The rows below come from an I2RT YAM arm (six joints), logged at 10 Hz.
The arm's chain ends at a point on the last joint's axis. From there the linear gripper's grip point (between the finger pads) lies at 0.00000 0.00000 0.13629 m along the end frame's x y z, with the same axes.
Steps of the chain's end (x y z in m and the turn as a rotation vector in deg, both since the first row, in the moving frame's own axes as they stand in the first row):
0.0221 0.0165 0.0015 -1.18 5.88 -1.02
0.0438 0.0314 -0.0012 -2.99 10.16 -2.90
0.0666 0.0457 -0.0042 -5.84 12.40 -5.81
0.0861 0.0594 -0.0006 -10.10 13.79 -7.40
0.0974 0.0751 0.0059 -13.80 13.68 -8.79
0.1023 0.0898 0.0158 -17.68 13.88 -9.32
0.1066 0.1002 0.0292 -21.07 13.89 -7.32
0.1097 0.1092 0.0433 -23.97 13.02 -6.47
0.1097 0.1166 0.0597 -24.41 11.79 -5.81
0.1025 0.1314 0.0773 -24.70 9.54 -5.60
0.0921 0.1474 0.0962 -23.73 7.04 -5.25
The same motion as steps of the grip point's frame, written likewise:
0.0361 0.0192 0.0008 -1.18 5.88 -1.02
0.0680 0.0379 -0.0035 -2.99 10.16 -2.90
0.0965 0.0579 -0.0081 -5.84 12.40 -5.81
0.1199 0.0809 -0.0066 -10.10 13.79 -7.40
0.1317 0.1047 -0.0018 -13.80 13.68 -8.79
0.1377 0.1280 0.0055 -17.68 13.88 -9.32
0.1416 0.1465 0.0162 -21.07 13.89 -7.32
0.1426 0.1623 0.0282 -23.97 13.02 -6.47
0.1396 0.1710 0.0447 -24.41 11.79 -5.81
0.1272 0.1869 0.0630 -24.70 9.54 -5.60
0.1109 0.2013 0.0837 -23.73 7.04 -5.25

